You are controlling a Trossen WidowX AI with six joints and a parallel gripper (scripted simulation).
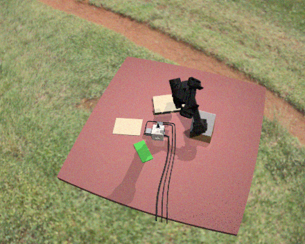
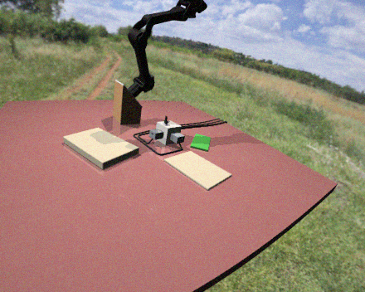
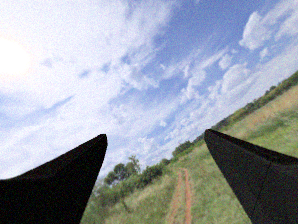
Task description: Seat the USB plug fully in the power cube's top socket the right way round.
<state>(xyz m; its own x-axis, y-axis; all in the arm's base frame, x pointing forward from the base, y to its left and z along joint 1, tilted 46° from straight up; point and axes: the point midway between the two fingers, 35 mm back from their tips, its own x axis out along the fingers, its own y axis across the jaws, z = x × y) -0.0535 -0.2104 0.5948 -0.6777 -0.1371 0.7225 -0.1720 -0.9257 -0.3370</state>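
Now: the usb plug 64 cm below my gripper tip, 29 cm ahead of it and 26 cm to the right of it. Round my gripper tip: thin tan sheet (73 cm below, 52 cm ahead, 28 cm to the right); then green block (73 cm below, 36 cm ahead, 10 cm to the right); then thick tan slab (72 cm below, 53 cm to the right, 26 cm ahead).
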